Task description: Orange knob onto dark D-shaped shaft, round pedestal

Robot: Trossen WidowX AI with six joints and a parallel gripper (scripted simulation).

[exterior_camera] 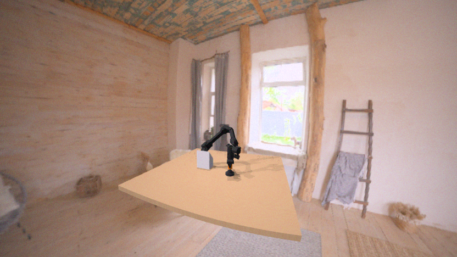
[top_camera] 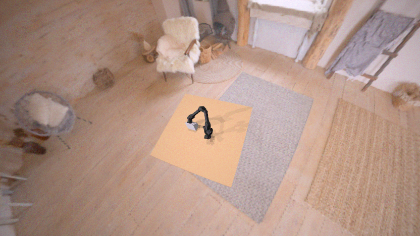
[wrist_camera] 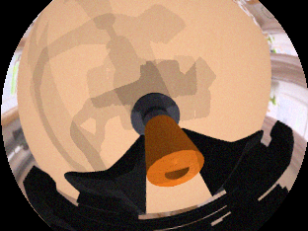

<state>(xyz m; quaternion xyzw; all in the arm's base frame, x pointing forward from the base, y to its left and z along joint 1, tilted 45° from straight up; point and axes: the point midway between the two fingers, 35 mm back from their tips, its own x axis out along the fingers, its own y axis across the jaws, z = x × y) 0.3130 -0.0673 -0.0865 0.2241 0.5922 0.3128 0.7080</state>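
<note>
The orange knob is 2 cm above my gripper tip. Also, from my gripper tip: dark round pedestal: 4 cm below.
</note>
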